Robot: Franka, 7 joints.
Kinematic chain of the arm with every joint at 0, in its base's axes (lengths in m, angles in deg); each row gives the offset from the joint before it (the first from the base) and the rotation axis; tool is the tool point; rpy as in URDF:
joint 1: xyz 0 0 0.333 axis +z
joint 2: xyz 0 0 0 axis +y
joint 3: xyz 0 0 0.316 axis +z
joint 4: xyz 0.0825 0 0 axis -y
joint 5: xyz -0.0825 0 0.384 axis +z
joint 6: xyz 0 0 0 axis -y
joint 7: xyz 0.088 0 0 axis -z
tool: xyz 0 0 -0.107 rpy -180 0 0
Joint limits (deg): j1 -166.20..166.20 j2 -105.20..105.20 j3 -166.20..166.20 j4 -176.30..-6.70 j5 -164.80..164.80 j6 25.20..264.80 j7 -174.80..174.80
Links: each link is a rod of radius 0.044 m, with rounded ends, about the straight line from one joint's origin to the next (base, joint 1, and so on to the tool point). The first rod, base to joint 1, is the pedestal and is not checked.
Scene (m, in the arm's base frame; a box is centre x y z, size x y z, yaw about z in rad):
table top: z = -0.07
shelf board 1: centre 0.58 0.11 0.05 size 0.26 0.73 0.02 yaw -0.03
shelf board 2: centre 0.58 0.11 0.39 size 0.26 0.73 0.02 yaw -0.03
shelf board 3: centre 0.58 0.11 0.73 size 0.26 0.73 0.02 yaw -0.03
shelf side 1: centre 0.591 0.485 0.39 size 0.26 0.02 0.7 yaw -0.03
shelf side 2: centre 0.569 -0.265 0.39 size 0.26 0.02 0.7 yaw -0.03
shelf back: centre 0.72 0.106 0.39 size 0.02 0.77 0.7 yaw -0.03
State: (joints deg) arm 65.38 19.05 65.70 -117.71 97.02 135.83 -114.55
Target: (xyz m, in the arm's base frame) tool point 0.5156 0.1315 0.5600
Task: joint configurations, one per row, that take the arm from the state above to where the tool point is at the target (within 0.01 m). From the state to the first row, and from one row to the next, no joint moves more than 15 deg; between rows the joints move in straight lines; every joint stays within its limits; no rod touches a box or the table.
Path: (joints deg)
1: 51.63 11.30 50.92 -118.64 97.10 140.04 -114.55
2: 37.88 3.55 36.15 -119.58 97.18 144.26 -114.55
3: 24.13 -4.19 21.37 -120.51 97.26 148.47 -114.55
4: 10.39 -11.94 6.59 -121.44 97.33 152.68 -114.55

